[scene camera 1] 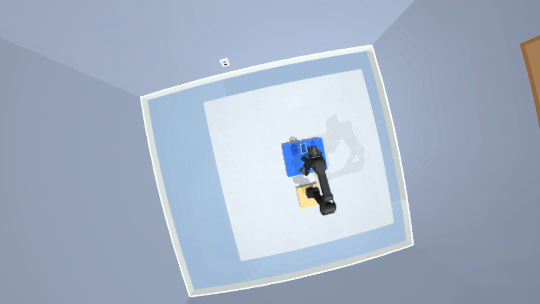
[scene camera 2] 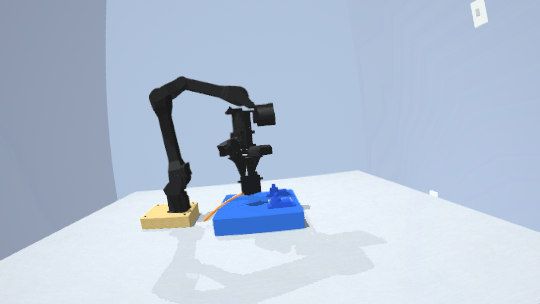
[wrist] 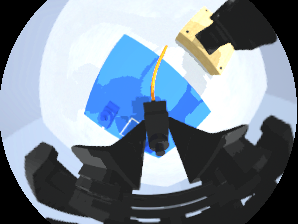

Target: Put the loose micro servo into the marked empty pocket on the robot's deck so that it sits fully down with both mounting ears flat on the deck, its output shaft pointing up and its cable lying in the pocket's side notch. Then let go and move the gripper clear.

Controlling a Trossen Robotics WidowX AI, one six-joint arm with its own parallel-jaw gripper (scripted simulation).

Scene:
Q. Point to a black micro servo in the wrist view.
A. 156,118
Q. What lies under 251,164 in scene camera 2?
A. My gripper.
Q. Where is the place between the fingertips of my gripper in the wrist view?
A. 156,121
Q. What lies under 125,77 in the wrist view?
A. A blue deck.

